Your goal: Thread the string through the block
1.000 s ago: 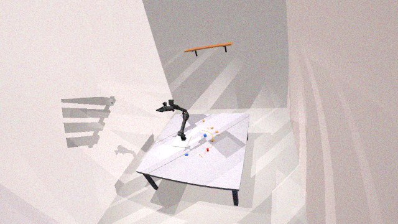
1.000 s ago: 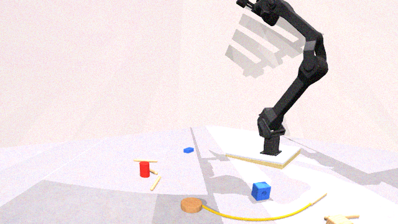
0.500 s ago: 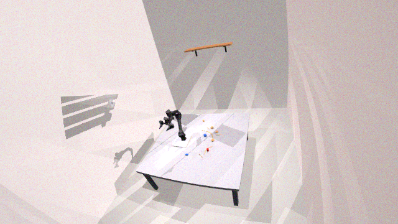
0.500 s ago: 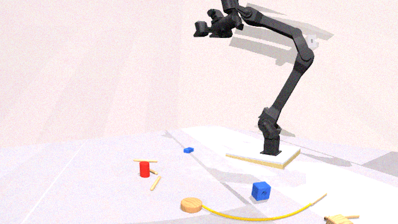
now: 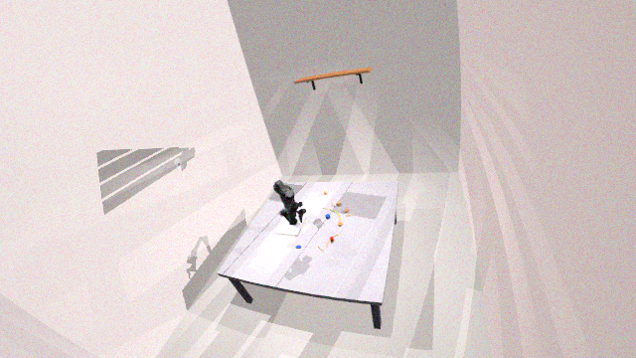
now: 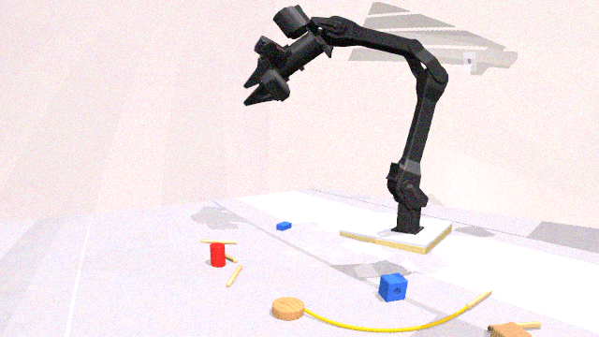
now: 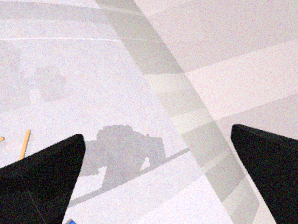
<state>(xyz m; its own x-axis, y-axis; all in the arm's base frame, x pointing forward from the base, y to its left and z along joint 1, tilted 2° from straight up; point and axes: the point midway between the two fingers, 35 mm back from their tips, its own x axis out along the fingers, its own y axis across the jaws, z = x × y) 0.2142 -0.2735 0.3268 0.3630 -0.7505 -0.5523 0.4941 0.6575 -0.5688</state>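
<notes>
Now: gripper tip 520 mm to the right of the yellow string, 310 mm above it and 30 mm short of it. Also, from my gripper tip: round wooden button (330 mm to the left, 310 mm below, 180 mm ahead); thin wooden stick (520 mm to the left, 310 mm below, 10 mm ahead); red cylinder (290 mm below, 160 mm ahead, 140 mm to the left).
</notes>
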